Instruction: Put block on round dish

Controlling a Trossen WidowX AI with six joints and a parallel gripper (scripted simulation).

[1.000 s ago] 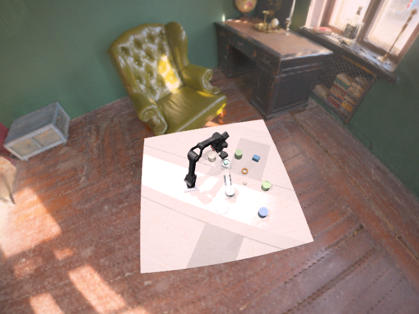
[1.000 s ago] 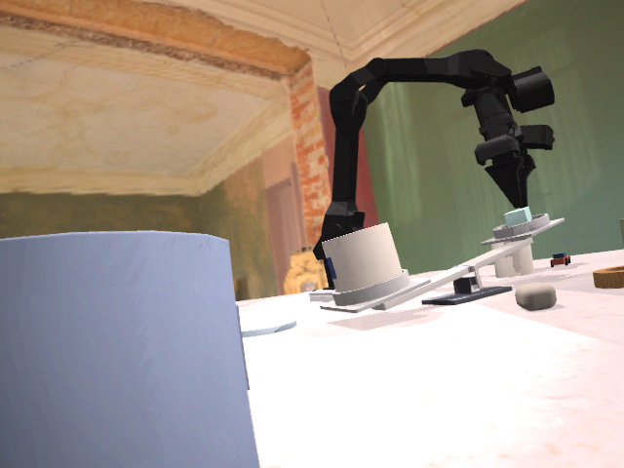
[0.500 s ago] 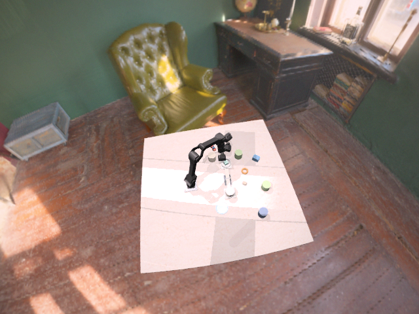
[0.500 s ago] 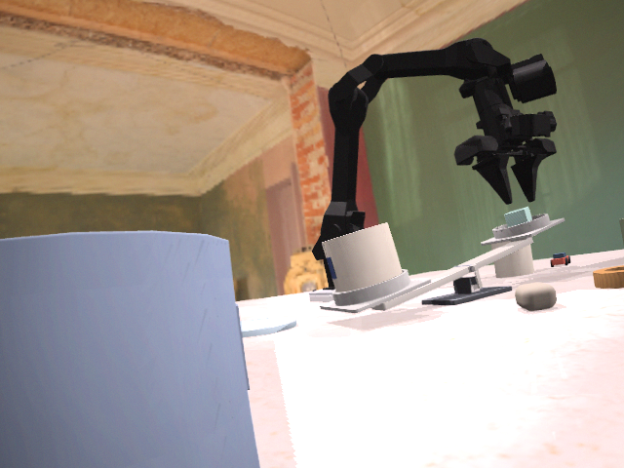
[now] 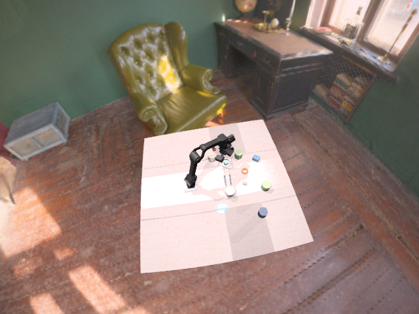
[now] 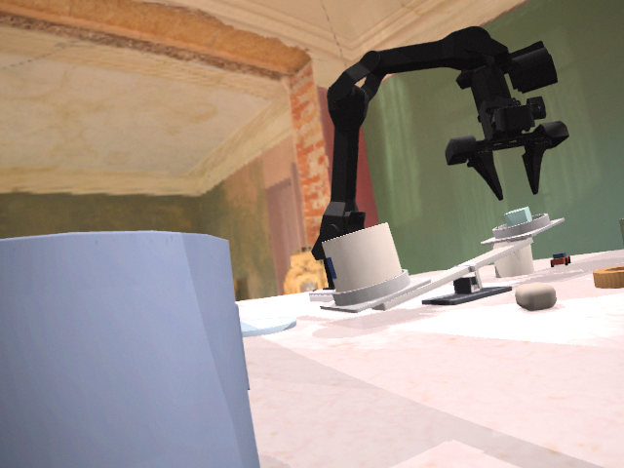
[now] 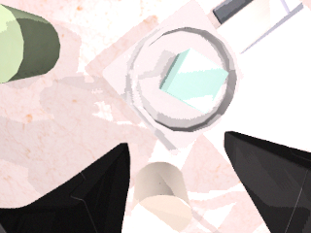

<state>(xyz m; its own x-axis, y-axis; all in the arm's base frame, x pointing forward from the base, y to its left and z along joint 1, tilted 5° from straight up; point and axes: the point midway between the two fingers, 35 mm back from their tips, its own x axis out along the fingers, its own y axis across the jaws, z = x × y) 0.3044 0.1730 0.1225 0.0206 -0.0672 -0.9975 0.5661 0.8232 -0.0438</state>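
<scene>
The pale teal block is 40 mm below my gripper tip, 30 mm to the right of it and 10 mm ahead of it. The rest, counted from my gripper tip: white cup (100 mm to the left, 90 mm below, 90 mm behind); balance beam (150 mm to the right, 90 mm below, 10 mm ahead); balance (150 mm to the right, 100 mm below, 10 mm ahead).
</scene>
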